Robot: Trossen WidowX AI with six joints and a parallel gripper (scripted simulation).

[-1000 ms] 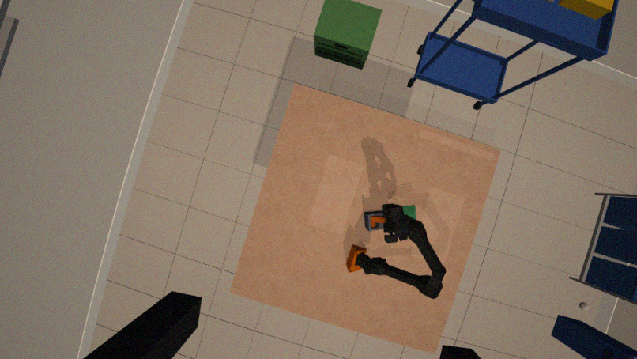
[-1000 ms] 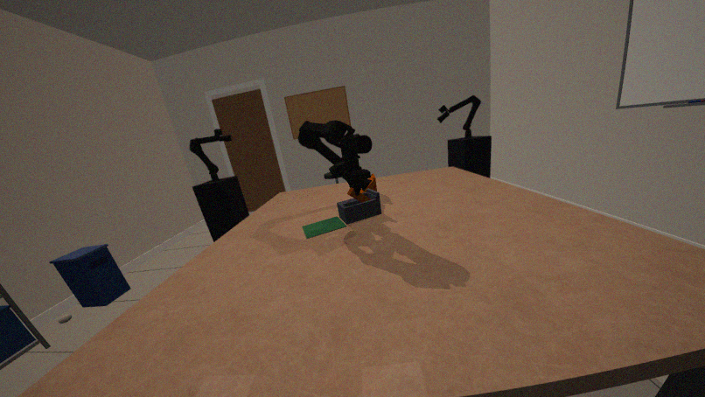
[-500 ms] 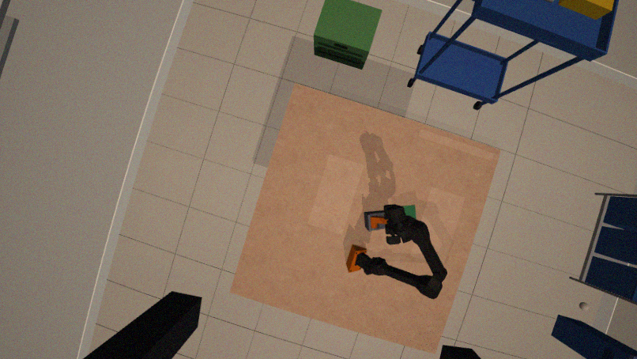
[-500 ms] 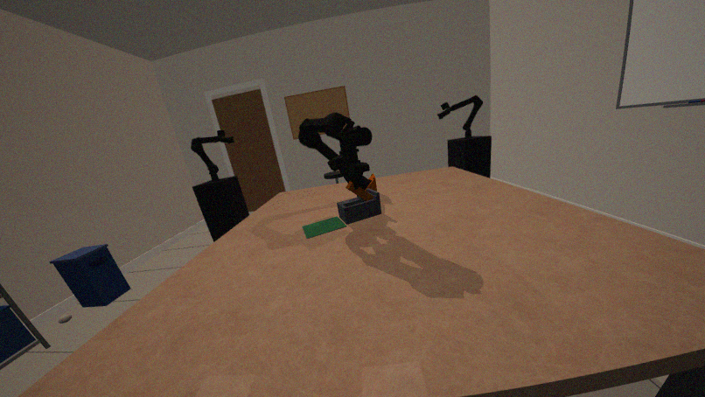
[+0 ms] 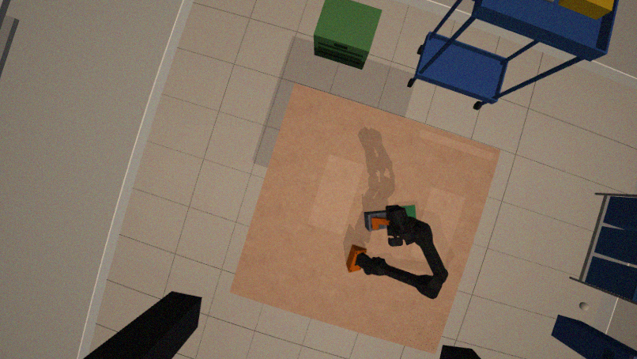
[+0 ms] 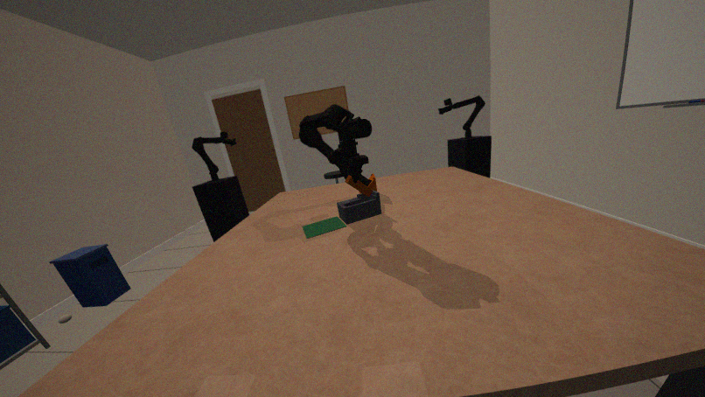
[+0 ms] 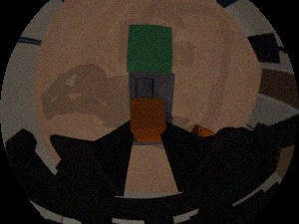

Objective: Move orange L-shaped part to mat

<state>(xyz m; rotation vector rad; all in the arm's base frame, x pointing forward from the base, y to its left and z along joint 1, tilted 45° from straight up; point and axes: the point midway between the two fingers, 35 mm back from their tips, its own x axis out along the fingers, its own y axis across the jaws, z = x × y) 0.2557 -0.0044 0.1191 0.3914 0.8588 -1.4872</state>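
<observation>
My gripper tip is now 160 mm above the green mat, 140 mm to the left of it and 20 mm short of it. From my gripper tip the other things lie so: orange L-shaped part (30 mm to the left, 30 mm below, 20 mm behind).
</observation>
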